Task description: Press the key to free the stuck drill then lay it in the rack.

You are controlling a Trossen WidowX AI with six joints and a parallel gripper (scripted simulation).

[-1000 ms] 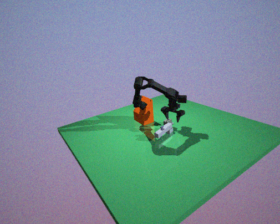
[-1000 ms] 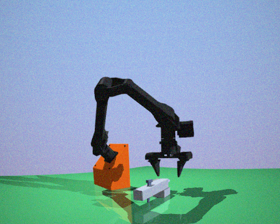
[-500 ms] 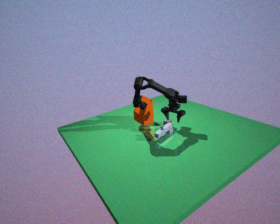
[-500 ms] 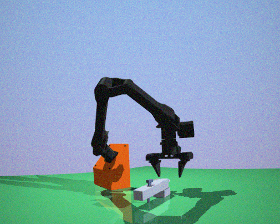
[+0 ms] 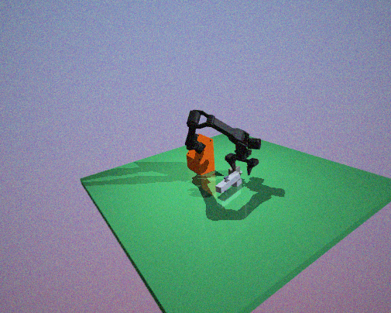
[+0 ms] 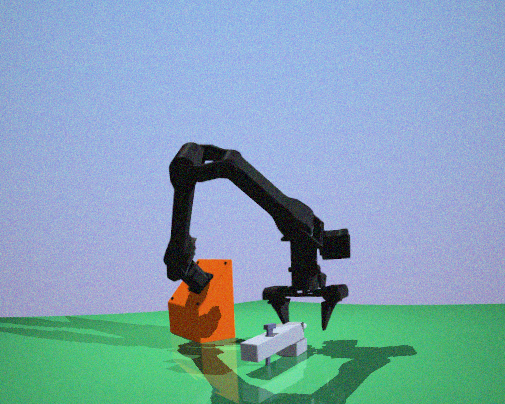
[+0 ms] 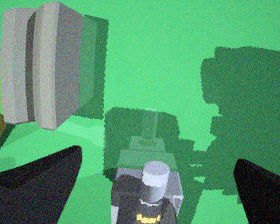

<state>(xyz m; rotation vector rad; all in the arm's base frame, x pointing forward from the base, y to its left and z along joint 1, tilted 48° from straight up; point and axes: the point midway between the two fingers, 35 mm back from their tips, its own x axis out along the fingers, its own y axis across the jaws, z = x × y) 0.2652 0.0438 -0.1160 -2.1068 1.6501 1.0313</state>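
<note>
The drill lies 6 cm to the right of my gripper tip, 2 cm ahead of it and 1 cm above it. The rest, counted from my gripper tip: pale grey block 11 cm to the right, 4 cm ahead; then slim blue-grey key 14 cm to the right, 5 cm ahead, 1 cm above.
</note>
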